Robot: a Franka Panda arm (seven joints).
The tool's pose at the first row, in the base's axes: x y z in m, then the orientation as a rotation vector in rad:
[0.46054, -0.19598, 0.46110, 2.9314, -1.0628, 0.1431]
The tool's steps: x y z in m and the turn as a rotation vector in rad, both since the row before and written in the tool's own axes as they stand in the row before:
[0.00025, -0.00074, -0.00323, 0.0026, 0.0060, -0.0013]
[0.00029, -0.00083, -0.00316, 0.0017, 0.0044, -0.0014]
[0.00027, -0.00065, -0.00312, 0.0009, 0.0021, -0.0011]
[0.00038, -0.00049, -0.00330, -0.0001, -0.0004, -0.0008]
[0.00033, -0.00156, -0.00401, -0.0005, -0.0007, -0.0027]
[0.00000, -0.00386, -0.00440, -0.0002, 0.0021, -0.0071]
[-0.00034, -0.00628, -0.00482, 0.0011, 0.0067, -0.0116]
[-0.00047, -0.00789, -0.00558, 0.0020, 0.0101, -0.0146]
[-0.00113, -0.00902, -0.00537, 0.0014, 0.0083, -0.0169]
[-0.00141, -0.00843, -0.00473, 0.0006, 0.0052, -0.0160]
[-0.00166, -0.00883, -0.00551, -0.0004, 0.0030, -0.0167]
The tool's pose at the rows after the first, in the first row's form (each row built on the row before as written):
[0.46095, -0.19541, 0.46435, 2.9320, -1.0607, 0.1533]
[0.46143, -0.19479, 0.46754, 2.9325, -1.0585, 0.1606]
[0.46177, -0.19429, 0.47068, 2.9330, -1.0568, 0.1641]
[0.46207, -0.19398, 0.47401, 2.9335, -1.0556, 0.1634]
[0.46295, -0.19277, 0.47806, 2.9346, -1.0516, 0.1620]
[0.46500, -0.18955, 0.48250, 2.9370, -1.0407, 0.1648]
[0.46824, -0.18419, 0.48735, 2.9408, -1.0229, 0.1749]
[0.47222, -0.17738, 0.49296, 2.9452, -1.0003, 0.1904]
[0.47624, -0.16920, 0.49829, 2.9506, -0.9743, 0.2028]
[0.47959, -0.16127, 0.50291, 2.9558, -0.9499, 0.2103]
[0.48273, -0.15275, 0.50825, 2.9610, -0.9245, 0.2140]

